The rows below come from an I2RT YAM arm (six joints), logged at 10 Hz.
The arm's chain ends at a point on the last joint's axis. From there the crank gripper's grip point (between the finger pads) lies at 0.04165 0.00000 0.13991 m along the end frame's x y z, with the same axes.
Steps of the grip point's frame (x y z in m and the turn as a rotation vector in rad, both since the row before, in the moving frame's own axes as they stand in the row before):
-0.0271, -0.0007, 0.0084, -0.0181, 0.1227, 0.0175
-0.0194, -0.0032, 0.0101, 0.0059, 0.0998, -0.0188
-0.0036, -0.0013, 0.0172, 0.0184, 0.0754, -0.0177
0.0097, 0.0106, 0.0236, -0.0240, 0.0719, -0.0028
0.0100, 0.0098, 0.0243, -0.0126, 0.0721, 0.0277
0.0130, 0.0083, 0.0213, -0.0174, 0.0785, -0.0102
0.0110, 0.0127, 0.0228, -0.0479, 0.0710, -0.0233
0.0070, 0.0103, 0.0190, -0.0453, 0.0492, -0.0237
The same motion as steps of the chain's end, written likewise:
-0.0439, -0.0041, 0.0146, -0.0181, 0.1227, 0.0175
-0.0331, -0.0015, 0.0150, 0.0059, 0.0998, -0.0188
-0.0140, 0.0021, 0.0208, 0.0184, 0.0754, -0.0177
-0.0002, 0.0074, 0.0270, -0.0240, 0.0719, -0.0028
0.0001, 0.0068, 0.0277, -0.0126, 0.0721, 0.0277
0.0021, 0.0064, 0.0250, -0.0174, 0.0785, -0.0102
0.0011, 0.0072, 0.0262, -0.0479, 0.0710, -0.0233
0.0001, 0.0051, 0.0213, -0.0453, 0.0492, -0.0237

